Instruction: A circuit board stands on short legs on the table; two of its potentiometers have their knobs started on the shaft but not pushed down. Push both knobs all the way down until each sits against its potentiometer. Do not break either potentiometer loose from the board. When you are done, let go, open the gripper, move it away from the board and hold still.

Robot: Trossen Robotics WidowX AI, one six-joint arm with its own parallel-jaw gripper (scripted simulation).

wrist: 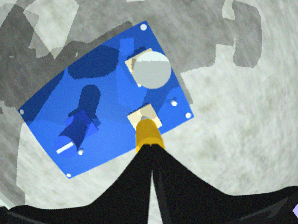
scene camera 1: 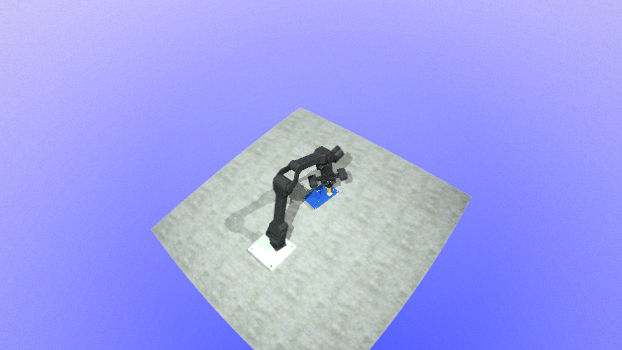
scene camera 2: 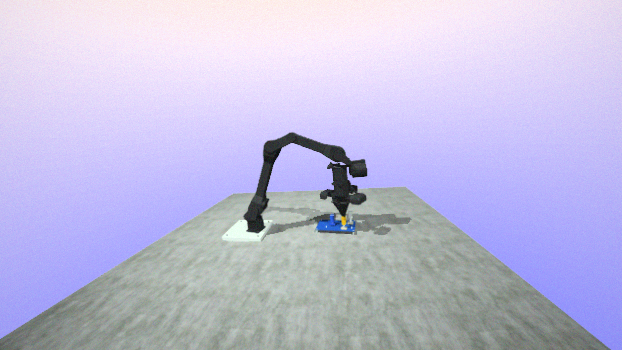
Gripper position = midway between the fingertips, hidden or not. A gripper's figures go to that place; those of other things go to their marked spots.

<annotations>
The gripper (wrist: 150, 150): 10 cm from the lens. A dark blue part (wrist: 82, 115) is 14 cm from the lens.
</annotations>
